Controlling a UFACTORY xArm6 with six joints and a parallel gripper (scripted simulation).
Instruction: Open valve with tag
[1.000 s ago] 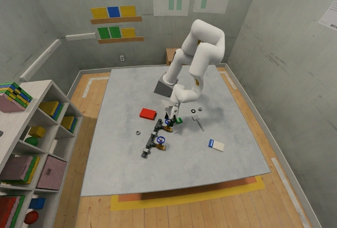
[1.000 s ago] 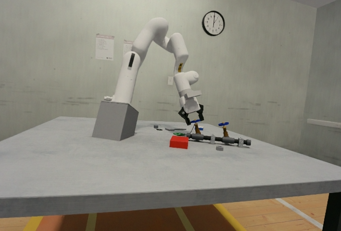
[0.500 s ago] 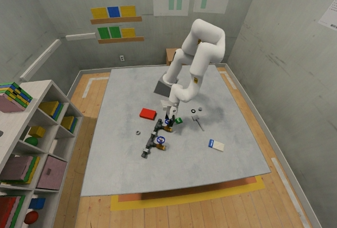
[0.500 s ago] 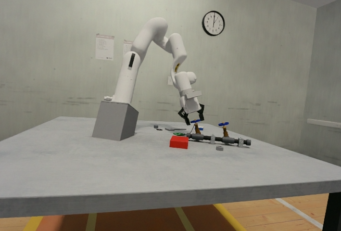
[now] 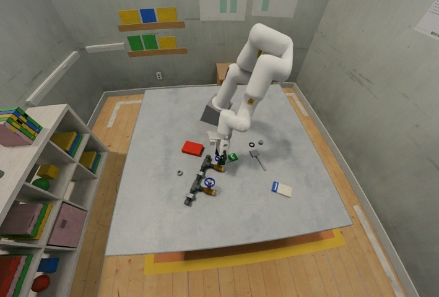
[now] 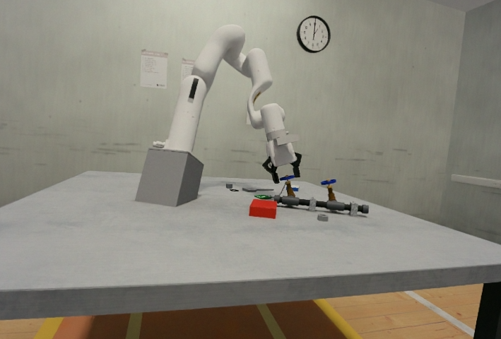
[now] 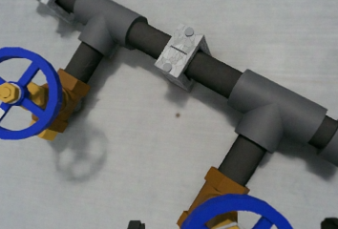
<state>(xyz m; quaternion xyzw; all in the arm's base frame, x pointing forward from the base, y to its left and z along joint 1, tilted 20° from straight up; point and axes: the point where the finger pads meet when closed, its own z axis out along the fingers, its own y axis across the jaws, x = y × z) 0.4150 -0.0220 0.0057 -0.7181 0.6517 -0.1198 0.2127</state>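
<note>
Now: hand 90 mm to the right of the green tag, 90 mm above it and 60 mm past it. Round my hand: grey nut 240 mm to the right, 90 mm below, 40 mm ahead; then red block 170 mm to the right, 130 mm behind, 80 mm below; then grey flat tool 250 mm to the left, 90 mm below, 50 mm behind.
</note>
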